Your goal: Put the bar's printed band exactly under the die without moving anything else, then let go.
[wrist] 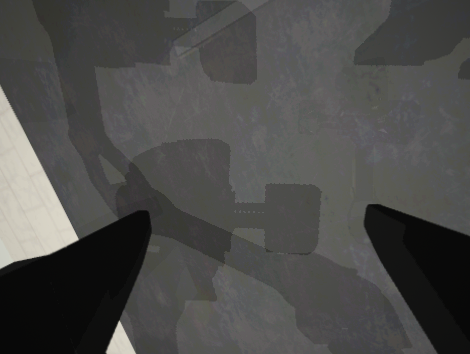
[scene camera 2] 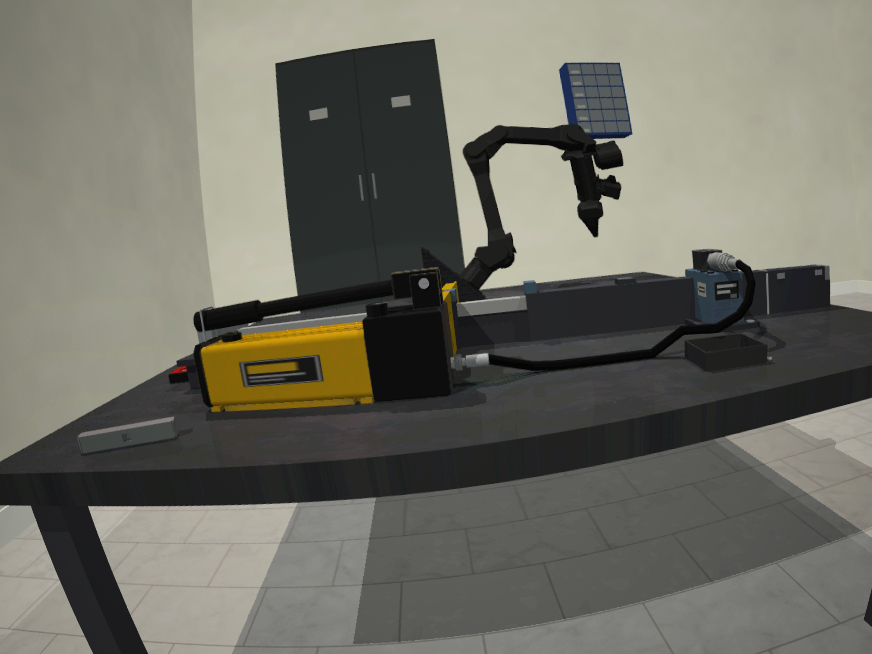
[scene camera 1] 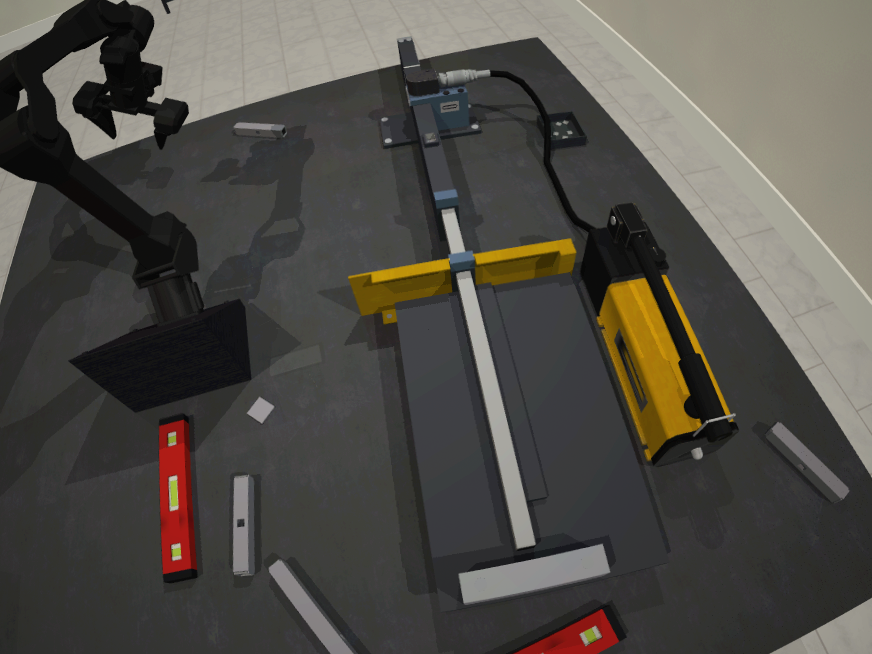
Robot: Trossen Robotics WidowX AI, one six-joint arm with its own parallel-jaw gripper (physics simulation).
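Places are measured from the arm's base along level axes (x ahead, y left, z up), in centimetres.
Pixels of known places: gripper, fingertip midpoint: (wrist: 256, 217) (scene camera 2: 595, 229) (scene camera 1: 138, 142); arm's base, link origin: (scene camera 2: 468, 283) (scene camera 1: 181, 318).
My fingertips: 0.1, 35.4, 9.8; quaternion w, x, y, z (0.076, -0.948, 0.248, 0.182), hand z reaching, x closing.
For each thing: its top centre in the pictures, then the offset to it from my fingertips, as dx, dy, dz. "spot": a spot on its surface instead.
- dark part, surface spot: (scene camera 2: 605, 307) spot: +48.6, -24.4, -11.9
- blue punch head, surface spot: (scene camera 2: 717, 299) (scene camera 1: 467, 106) spot: +60.4, -9.7, -11.3
- black block, top centre: (scene camera 2: 710, 248) (scene camera 1: 435, 72) +55.6, -6.4, -3.8
- yellow fence, surface spot: (scene camera 1: 408, 279) spot: +33.0, -45.8, -9.3
- yellow pump, surface spot: (scene camera 2: 281, 369) spot: +61.8, -73.2, -11.2
- black hose, surface spot: (scene camera 2: 563, 365) spot: +65.0, -39.3, -15.5
- red level, top centre: (scene camera 1: 172, 492) -8.1, -59.2, -14.5
- dark tray, top centre: (scene camera 2: 731, 341) (scene camera 1: 560, 122) +75.4, -20.1, -13.9
A long straight bar has a dark part (scene camera 1: 436, 168) (scene camera 2: 605, 307) running under a blue punch head (scene camera 1: 457, 105) (scene camera 2: 717, 299) and a pale part (scene camera 1: 493, 387) (scene camera 2: 493, 305) running over the grey bed. A thin light line crosses the dark part beyond the head; whether it is the printed band I cannot tell. The black block (scene camera 1: 422, 83) (scene camera 2: 706, 259) tops the head; the die's working face is hidden. My gripper (scene camera 1: 138, 140) (scene camera 2: 594, 233) (wrist: 256, 217) is open and empty, high above the table's left side in scene camera 1, well apart from the bar.
A yellow fence (scene camera 1: 408, 279) crosses the bar. A yellow pump (scene camera 1: 640, 351) (scene camera 2: 281, 369) links to the head by a black hose (scene camera 1: 552, 168) (scene camera 2: 563, 365). Small grey bars (scene camera 1: 259, 130) (scene camera 1: 243, 499), a red level (scene camera 1: 184, 513) and a dark tray (scene camera 1: 571, 142) (scene camera 2: 725, 356) are around.
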